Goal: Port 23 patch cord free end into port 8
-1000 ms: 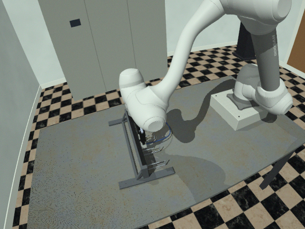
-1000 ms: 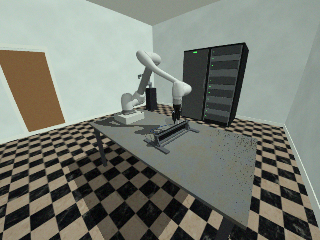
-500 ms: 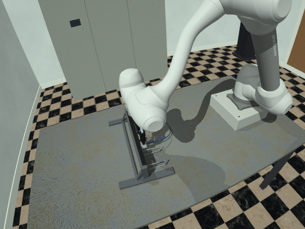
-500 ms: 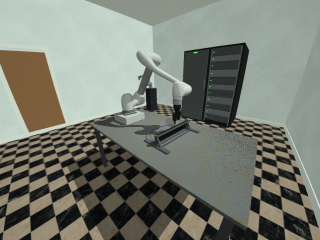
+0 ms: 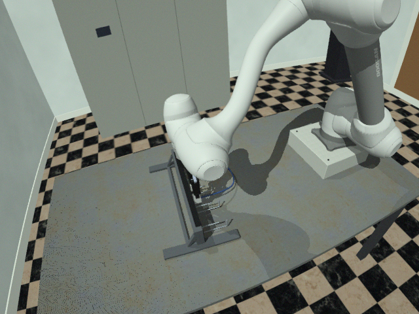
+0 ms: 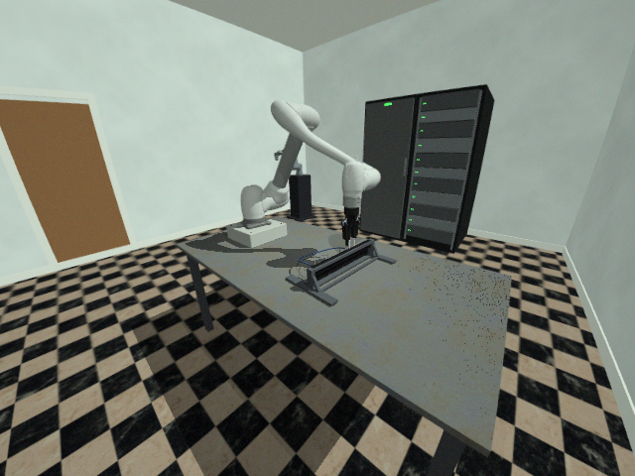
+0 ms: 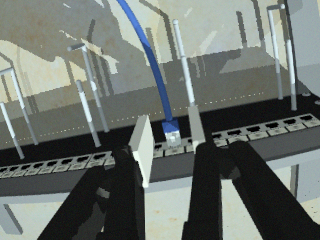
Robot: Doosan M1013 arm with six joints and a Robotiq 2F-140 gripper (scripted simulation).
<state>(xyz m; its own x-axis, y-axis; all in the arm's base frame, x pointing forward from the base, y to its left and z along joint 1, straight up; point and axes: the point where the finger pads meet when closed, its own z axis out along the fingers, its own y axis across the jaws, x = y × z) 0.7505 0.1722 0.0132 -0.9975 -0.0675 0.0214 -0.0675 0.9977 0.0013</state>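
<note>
Now: hand 3 cm above the free-end plug and 1 cm short of it.
</note>
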